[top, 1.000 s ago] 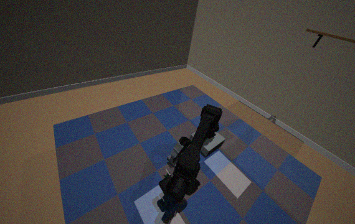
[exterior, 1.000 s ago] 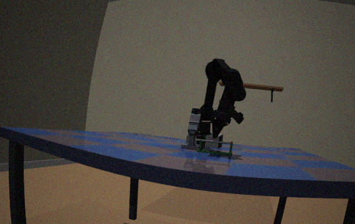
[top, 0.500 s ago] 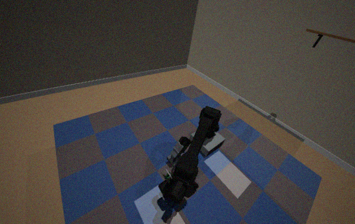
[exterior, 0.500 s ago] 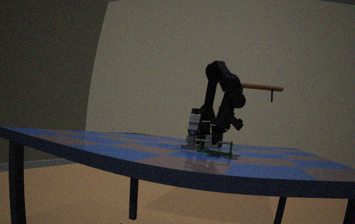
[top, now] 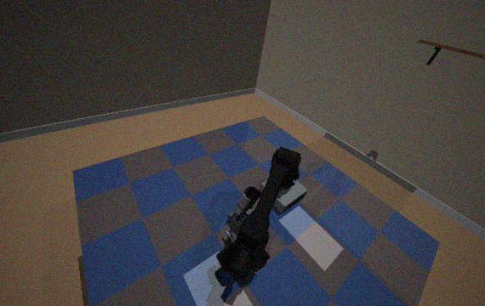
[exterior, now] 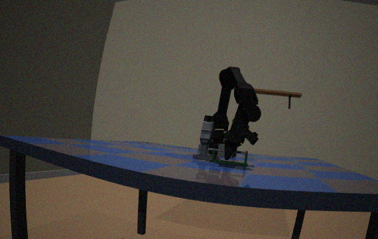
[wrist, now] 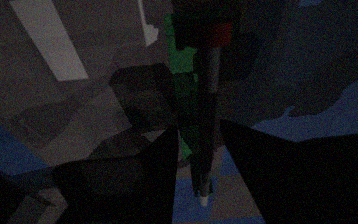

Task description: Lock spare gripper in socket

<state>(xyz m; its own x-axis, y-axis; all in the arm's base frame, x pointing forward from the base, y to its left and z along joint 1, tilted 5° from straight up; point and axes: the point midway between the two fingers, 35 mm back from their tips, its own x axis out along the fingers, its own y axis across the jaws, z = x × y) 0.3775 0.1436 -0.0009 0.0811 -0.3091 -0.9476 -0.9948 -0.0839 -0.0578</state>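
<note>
The green rack is 10 mm to the left of my gripper tip and 10 mm above it. Also, from my gripper tip: socket: 90 mm behind, 110 mm to the right, 40 mm above; spare gripper: 110 mm behind, 120 mm to the right, 110 mm above.
</note>
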